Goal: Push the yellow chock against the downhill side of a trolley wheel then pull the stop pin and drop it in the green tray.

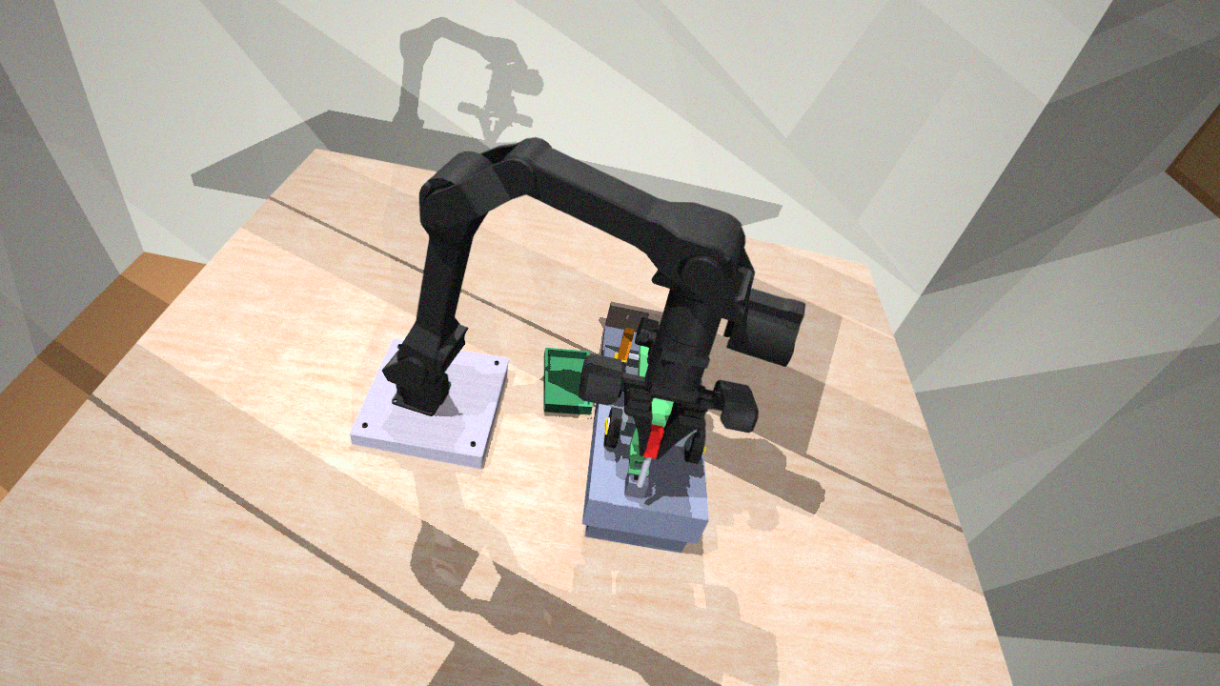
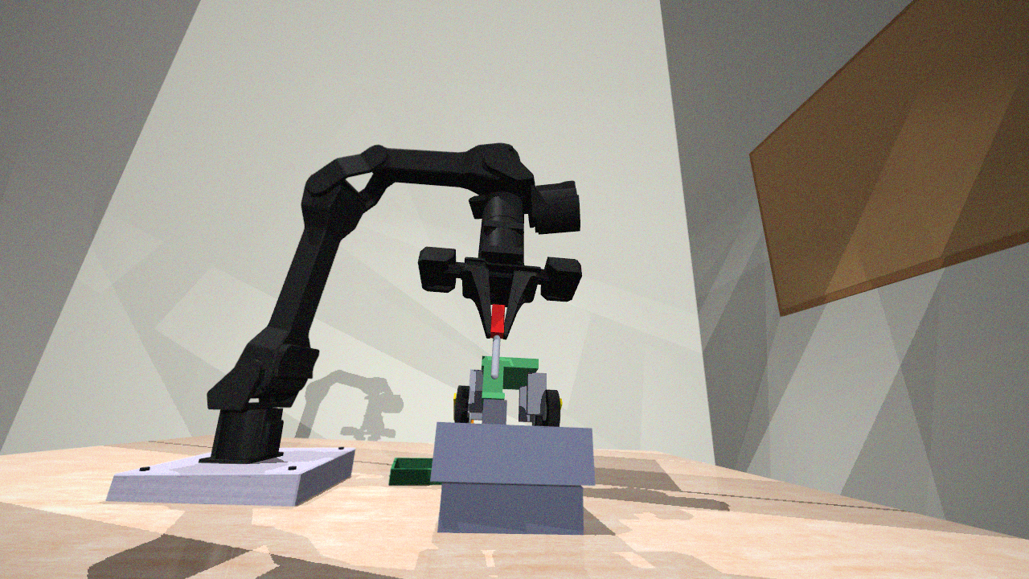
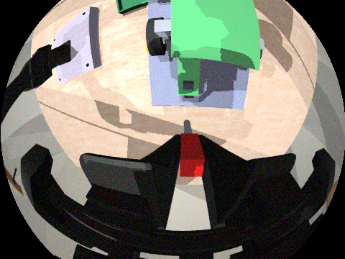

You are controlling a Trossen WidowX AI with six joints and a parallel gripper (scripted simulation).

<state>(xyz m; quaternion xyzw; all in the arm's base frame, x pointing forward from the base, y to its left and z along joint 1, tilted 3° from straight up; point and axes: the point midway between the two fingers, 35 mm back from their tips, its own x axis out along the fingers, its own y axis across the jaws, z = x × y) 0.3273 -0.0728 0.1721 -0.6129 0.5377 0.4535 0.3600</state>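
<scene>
Now: gripper tip 220 mm to the right of the green tray, 190 mm above it and 140 mm past it. Also, from my gripper tip: grey ramp: 140 mm to the left, 130 mm below; then red-headed stop pin: right at my gripper tip; then trolley: 140 mm to the left, 60 mm below.
</scene>
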